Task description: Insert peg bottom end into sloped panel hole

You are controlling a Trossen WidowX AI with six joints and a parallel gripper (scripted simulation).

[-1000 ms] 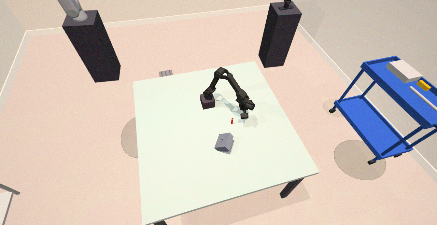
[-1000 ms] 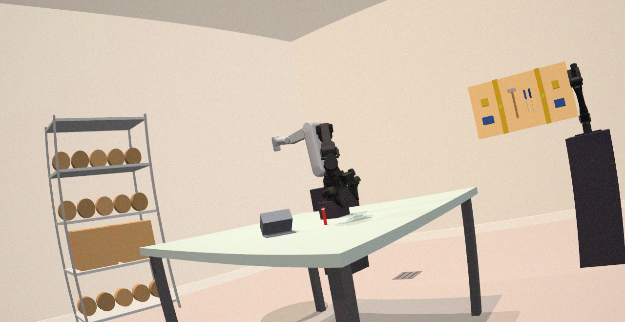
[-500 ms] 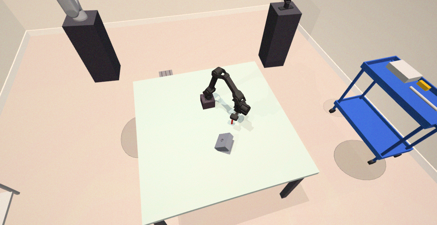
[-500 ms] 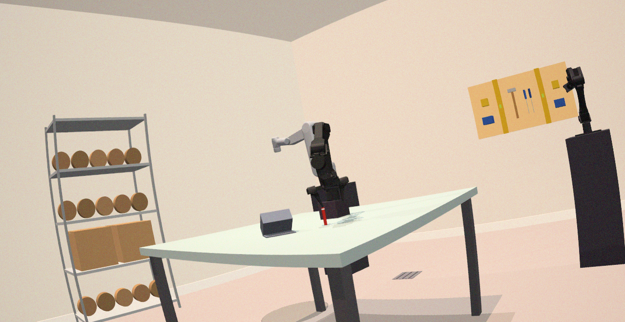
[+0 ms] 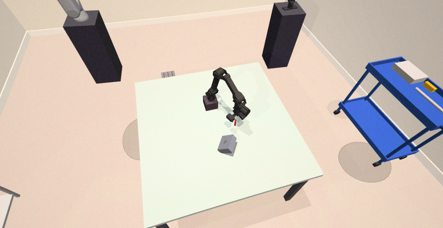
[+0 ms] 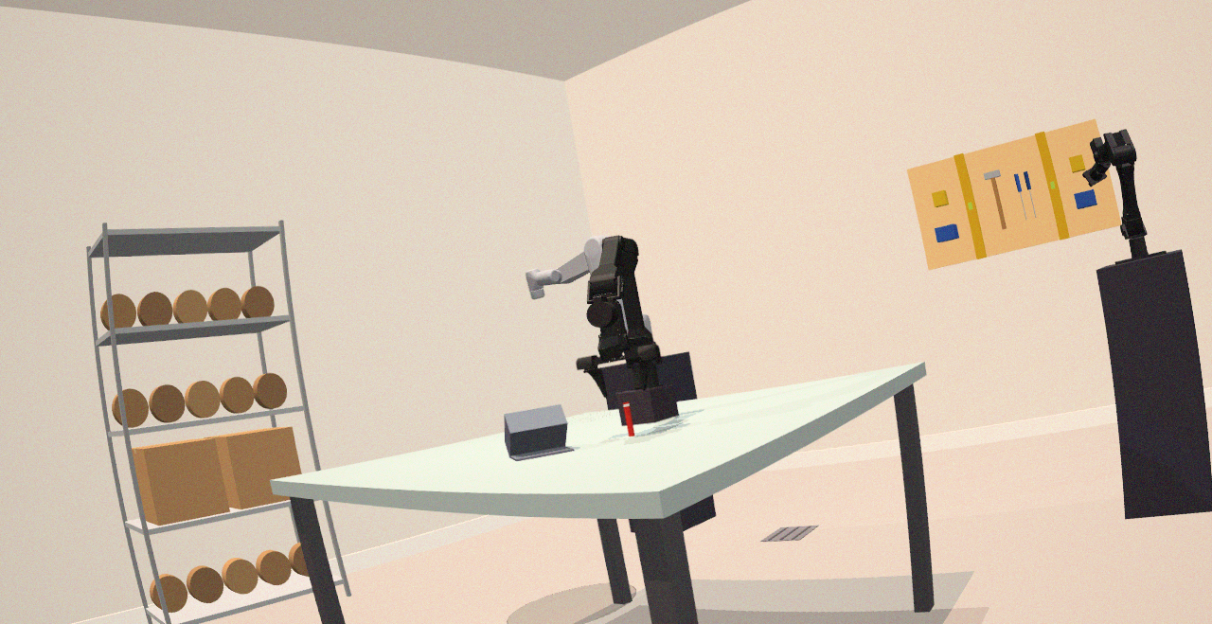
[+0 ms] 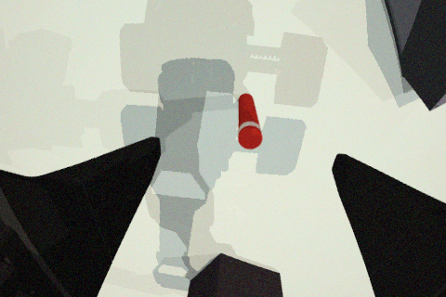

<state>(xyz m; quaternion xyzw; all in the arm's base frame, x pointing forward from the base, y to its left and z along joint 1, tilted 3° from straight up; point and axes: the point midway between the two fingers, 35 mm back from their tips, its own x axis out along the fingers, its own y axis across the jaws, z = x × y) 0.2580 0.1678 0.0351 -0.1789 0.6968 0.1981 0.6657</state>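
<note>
My gripper tip is 4 cm above the red round peg. From my gripper tip the other things lie so: grey sloped panel: 19 cm ahead, 11 cm to the right, 5 cm below.
</note>
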